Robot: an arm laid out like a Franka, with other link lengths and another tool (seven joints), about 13 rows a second.
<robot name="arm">
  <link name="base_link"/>
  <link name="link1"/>
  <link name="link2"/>
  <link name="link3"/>
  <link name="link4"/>
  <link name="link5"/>
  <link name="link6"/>
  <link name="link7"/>
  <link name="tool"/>
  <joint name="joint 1" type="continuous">
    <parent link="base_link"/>
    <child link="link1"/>
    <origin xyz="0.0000 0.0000 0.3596"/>
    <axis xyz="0 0 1"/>
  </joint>
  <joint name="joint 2" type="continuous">
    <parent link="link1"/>
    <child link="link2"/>
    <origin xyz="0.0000 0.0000 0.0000" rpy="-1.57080 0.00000 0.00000"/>
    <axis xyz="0 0 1"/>
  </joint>
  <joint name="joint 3" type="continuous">
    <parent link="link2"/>
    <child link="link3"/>
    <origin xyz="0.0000 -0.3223 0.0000" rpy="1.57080 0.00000 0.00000"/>
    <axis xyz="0 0 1"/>
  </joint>
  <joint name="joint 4" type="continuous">
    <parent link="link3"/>
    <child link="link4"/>
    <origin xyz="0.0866 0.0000 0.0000" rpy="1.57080 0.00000 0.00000"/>
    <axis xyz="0 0 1"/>
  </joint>
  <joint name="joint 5" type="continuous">
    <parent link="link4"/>
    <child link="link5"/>
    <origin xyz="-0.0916 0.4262 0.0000" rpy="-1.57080 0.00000 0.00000"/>
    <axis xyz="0 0 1"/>
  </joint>
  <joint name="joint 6" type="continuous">
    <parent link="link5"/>
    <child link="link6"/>
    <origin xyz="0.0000 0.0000 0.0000" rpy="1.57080 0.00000 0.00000"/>
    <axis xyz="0 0 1"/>
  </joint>
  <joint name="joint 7" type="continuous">
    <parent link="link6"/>
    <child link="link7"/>
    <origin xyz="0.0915 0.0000 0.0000" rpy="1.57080 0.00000 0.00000"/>
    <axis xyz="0 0 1"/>
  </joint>
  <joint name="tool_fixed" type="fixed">
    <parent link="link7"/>
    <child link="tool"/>
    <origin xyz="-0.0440 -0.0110 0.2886" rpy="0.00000 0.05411 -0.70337"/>
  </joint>
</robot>
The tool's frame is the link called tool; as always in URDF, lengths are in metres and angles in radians. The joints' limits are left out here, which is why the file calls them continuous.
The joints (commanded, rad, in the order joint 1, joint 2, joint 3, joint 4, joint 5, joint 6, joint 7), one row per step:
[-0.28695, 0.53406, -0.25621, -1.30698, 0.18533, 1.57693, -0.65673]
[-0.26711, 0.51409, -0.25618, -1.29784, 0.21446, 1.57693, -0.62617]
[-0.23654, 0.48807, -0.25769, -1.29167, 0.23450, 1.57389, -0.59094]
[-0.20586, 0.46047, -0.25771, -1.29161, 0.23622, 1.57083, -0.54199]
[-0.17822, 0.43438, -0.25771, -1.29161, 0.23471, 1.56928, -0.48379]
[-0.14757, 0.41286, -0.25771, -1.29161, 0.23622, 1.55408, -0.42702]
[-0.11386, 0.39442, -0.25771, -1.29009, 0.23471, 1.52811, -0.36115]
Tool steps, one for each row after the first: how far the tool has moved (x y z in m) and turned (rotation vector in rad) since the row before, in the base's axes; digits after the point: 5 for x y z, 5 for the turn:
[0.01411, 0.01896, 0.01686, 0.00959, -0.03611, -0.01555]
[0.01299, 0.02367, 0.02003, 0.00412, -0.03080, -0.00820]
[0.00802, 0.02152, 0.01831, -0.00824, -0.01605, -0.01713]
[0.00631, 0.01936, 0.01727, -0.01063, -0.01328, -0.02900]
[0.00271, 0.02380, 0.01424, -0.00012, 0.00175, -0.02334]
[-0.00055, 0.02635, 0.01273, 0.00030, 0.01622, -0.02713]

